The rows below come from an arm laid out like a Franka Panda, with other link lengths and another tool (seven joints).
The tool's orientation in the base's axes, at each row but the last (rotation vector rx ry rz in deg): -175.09 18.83 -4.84; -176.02 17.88 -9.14; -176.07 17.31 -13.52; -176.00 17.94 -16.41; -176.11 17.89 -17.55; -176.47 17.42 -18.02
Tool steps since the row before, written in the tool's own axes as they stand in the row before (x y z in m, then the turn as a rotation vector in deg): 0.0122 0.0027 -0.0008 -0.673 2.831 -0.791; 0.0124 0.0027 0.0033 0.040 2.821 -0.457; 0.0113 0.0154 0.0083 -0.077 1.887 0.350; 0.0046 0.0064 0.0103 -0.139 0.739 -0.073; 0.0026 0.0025 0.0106 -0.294 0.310 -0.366; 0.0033 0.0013 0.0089 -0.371 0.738 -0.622
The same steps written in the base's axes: 0.0113 -0.0053 0.0012 -1.301 -2.664 0.551; 0.0119 -0.0050 -0.0022 -0.568 -2.786 0.290; 0.0093 -0.0171 -0.0074 -0.379 -1.824 -0.469; 0.0051 -0.0070 -0.0097 -0.292 -0.697 0.003; 0.0041 -0.0028 -0.0100 -0.416 -0.250 0.285; 0.0047 -0.0018 -0.0081 -0.623 -0.657 0.499
